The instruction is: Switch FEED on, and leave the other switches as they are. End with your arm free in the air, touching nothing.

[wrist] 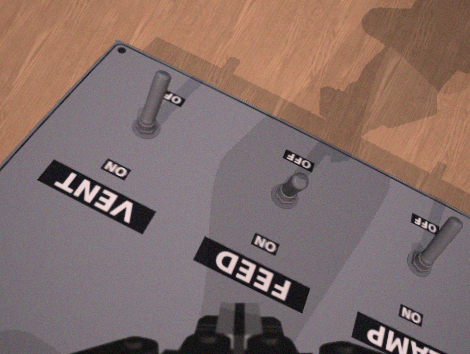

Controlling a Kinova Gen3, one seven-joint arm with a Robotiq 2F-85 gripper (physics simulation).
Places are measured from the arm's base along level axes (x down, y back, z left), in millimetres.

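Pixels of known places: gripper, fingertip midpoint: point(239, 329).
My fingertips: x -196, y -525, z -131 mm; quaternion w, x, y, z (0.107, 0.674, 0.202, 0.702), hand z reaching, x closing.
Behind a point stands the place of what it marks.
The FEED switch point(291, 189) @(y -447, x -47, z -119 mm) is mid-view on the grey panel point(100, 280) @(y -556, x -70, z -204 mm). Its lever looks much shorter than its neighbours, pointing steeply towards the camera, and reads as tilted to the ON side. The VENT switch point(155, 100) @(y -430, x -34, z -235 mm) at upper left leans towards its OFF label. The right switch point(439, 243) @(y -431, x -34, z 0 mm), above a cut-off label ending in "AMP", also leans towards OFF. My gripper point(239, 329) @(y -525, x -196, z -131 mm) is shut and empty at the bottom centre, above the panel near the FEED label point(252, 274) @(y -511, x -45, z -118 mm). A gap shows between the fingertips and the FEED lever.
The panel's far edge runs from upper left to the right side, with a dark screw point(121, 50) @(y -392, x 21, z -296 mm) at its corner. Beyond it is the wooden table top point(280, 40) @(y -289, x 87, z -180 mm). The arm's shadow falls on the table and across the FEED area.
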